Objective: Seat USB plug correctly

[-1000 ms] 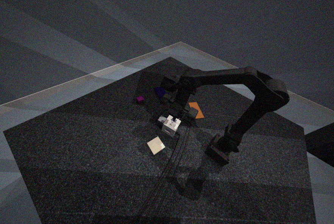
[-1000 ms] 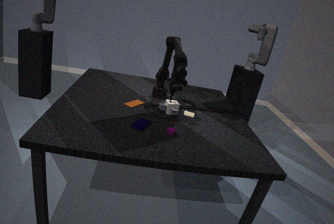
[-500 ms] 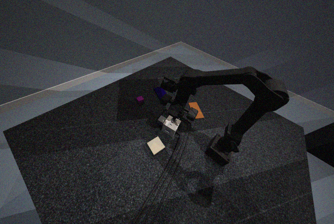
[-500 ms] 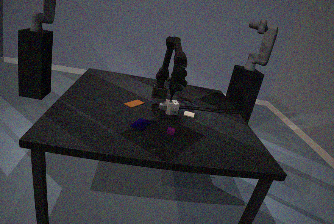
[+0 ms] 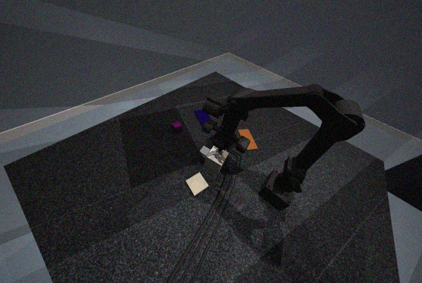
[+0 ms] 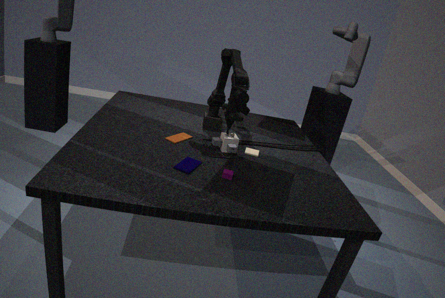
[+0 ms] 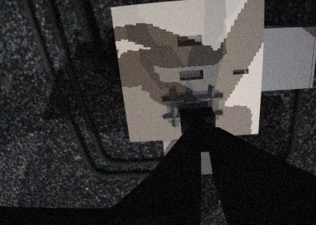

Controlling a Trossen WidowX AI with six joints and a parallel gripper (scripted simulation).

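My gripper tip is now 2 cm above the dark USB plug. Also, from my gripper tip: cream block: 15 cm to the left, 11 cm below, 1 cm behind; magenta cube: 29 cm ahead, 10 cm below; orange flat tile: 23 cm to the right, 11 cm below, 4 cm behind.
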